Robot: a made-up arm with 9 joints.
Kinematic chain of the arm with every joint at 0, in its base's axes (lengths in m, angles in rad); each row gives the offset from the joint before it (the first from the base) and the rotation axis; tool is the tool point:
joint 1: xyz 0 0 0.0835 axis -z
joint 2: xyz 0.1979 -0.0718 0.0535 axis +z
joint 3: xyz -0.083 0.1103 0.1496 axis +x
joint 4: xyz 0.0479 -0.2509 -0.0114 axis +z
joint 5: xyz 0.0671 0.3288 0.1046 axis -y
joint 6: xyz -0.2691 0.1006 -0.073 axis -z
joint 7: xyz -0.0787 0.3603 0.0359 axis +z
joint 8: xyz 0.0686 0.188 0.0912 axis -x
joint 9: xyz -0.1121 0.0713 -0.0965 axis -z
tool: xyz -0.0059 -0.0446 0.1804
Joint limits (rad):
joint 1: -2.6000..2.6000
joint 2: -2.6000..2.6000
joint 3: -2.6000..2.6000
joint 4: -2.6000..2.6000
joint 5: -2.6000..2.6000
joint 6: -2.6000..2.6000
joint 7: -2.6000..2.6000
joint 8: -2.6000..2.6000
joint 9: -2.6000..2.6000
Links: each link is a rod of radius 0.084 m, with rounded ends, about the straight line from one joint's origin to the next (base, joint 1, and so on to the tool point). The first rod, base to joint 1, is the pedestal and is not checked.
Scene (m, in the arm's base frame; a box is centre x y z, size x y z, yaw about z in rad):
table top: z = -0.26
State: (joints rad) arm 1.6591 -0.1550 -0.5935 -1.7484 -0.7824 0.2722 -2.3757 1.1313 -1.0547
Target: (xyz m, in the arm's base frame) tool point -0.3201 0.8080 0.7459
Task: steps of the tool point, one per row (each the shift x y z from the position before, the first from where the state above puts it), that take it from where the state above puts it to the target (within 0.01 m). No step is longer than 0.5 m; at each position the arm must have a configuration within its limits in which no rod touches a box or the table.
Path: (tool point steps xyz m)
1: -0.3506 0.2503 0.0421
2: -0.1583 0.4233 0.0256
3: 0.1119 0.4609 0.0120
4: 0.3704 0.3327 0.0010

